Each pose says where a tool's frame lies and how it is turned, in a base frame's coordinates. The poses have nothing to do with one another.
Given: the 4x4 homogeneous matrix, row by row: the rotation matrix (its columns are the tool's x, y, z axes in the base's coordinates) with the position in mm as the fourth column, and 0 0 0 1 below. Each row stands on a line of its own.
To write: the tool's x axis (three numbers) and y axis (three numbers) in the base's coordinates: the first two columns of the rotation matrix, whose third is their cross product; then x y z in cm. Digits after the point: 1 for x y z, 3 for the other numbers.
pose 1, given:
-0.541 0.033 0.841 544
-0.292 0.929 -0.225 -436
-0.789 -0.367 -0.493 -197
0 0 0 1
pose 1, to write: -0.541 -0.292 -0.789 0.033 0.929 -0.367 54.4 -43.6 -19.7
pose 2, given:
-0.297 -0.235 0.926 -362
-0.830 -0.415 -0.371 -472
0.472 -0.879 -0.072 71
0 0 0 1
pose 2, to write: -0.297 -0.830 0.472 -0.235 -0.415 -0.879 -36.2 -47.2 7.1
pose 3, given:
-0.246 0.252 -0.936 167
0.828 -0.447 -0.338 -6
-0.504 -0.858 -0.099 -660
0 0 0 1
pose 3, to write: -0.246 0.828 -0.504 0.252 -0.447 -0.858 16.7 -0.6 -66.0
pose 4, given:
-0.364 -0.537 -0.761 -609
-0.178 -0.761 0.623 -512
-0.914 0.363 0.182 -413
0 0 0 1
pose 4, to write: -0.364 -0.178 -0.914 -0.537 -0.761 0.363 -60.9 -51.2 -41.3
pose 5, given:
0.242 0.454 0.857 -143
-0.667 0.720 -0.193 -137
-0.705 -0.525 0.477 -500
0 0 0 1
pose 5, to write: 0.242 -0.667 -0.705 0.454 0.720 -0.525 -14.3 -13.7 -50.0
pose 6, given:
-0.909 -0.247 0.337 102
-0.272 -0.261 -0.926 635
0.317 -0.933 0.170 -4
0 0 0 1
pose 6, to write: -0.909 -0.272 0.317 -0.247 -0.261 -0.933 10.2 63.5 -0.4
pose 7, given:
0.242 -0.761 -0.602 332
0.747 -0.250 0.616 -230
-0.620 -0.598 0.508 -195
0 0 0 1
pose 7, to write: 0.242 0.747 -0.620 -0.761 -0.250 -0.598 33.2 -23.0 -19.5
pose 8, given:
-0.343 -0.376 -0.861 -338
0.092 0.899 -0.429 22
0.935 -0.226 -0.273 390
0 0 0 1
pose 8, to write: -0.343 0.092 0.935 -0.376 0.899 -0.226 -33.8 2.2 39.0
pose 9, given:
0.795 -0.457 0.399 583
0.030 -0.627 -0.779 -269
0.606 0.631 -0.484 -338
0 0 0 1
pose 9, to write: 0.795 0.030 0.606 -0.457 -0.627 0.631 58.3 -26.9 -33.8
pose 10, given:
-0.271 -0.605 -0.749 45
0.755 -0.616 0.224 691
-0.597 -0.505 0.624 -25
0 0 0 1
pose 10, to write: -0.271 0.755 -0.597 -0.605 -0.616 -0.505 4.5 69.1 -2.5
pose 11, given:
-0.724 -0.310 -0.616 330
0.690 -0.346 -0.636 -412
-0.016 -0.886 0.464 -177
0 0 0 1
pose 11, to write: -0.724 0.690 -0.016 -0.310 -0.346 -0.886 33.0 -41.2 -17.7
